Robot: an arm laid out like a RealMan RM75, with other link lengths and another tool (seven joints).
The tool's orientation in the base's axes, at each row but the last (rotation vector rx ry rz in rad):
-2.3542, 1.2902, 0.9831
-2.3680, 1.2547, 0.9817
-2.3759, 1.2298, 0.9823
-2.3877, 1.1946, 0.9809
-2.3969, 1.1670, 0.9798
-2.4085, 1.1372, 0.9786
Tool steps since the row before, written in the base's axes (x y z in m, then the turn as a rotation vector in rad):
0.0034, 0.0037, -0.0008, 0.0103, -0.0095, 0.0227
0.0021, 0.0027, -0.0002, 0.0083, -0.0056, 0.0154
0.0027, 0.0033, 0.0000, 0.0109, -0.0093, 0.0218
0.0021, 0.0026, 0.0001, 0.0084, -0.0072, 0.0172
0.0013, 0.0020, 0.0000, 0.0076, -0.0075, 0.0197
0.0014, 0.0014, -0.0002, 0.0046, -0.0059, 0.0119
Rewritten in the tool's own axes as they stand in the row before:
-0.0005, -0.0049, 0.0011, -0.0056, -0.0015, -0.0260
-0.0007, -0.0033, 0.0007, -0.0038, -0.0026, -0.0178
-0.0009, -0.0041, 0.0006, -0.0049, -0.0021, -0.0255
-0.0007, -0.0032, 0.0004, -0.0041, -0.0016, -0.0200
-0.0006, -0.0023, 0.0005, -0.0060, -0.0007, -0.0216
0.0000, -0.0020, 0.0002, -0.0028, 0.0004, -0.0138

